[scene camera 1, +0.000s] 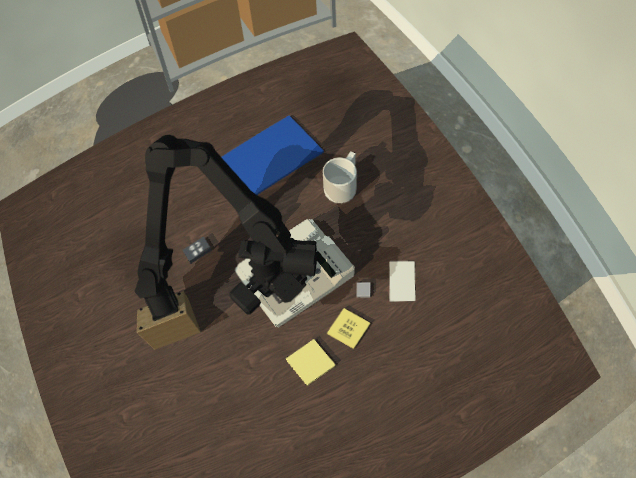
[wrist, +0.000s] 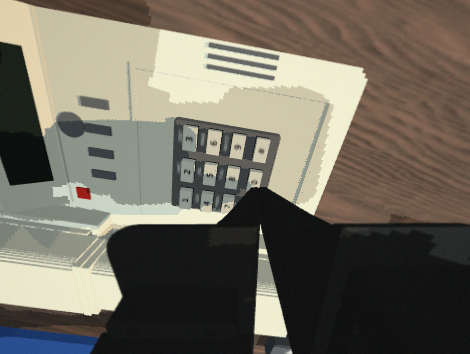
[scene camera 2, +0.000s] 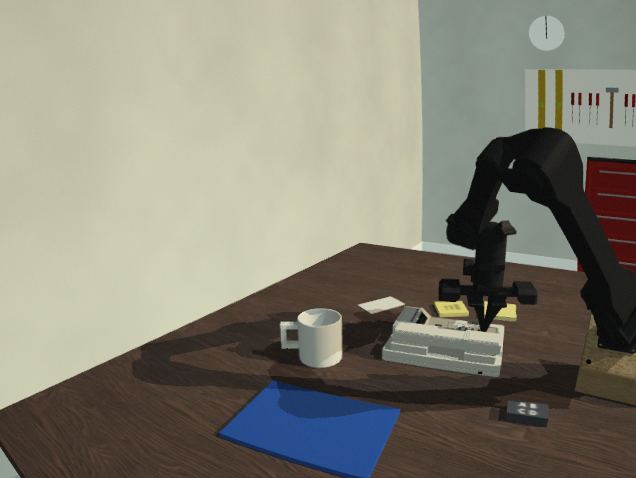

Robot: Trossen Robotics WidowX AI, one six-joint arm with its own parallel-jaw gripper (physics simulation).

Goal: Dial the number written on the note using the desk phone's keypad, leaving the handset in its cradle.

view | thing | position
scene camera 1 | my gripper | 272, 289
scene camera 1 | white mug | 339, 174
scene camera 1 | blue folder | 271, 155
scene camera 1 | white card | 402, 273
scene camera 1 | desk phone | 333, 268
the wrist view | my gripper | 258, 194
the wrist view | handset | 62, 268
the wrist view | desk phone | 95, 99
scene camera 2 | my gripper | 482, 332
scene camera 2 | white mug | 319, 341
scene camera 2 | blue folder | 299, 425
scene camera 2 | handset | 475, 342
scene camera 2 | desk phone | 457, 360
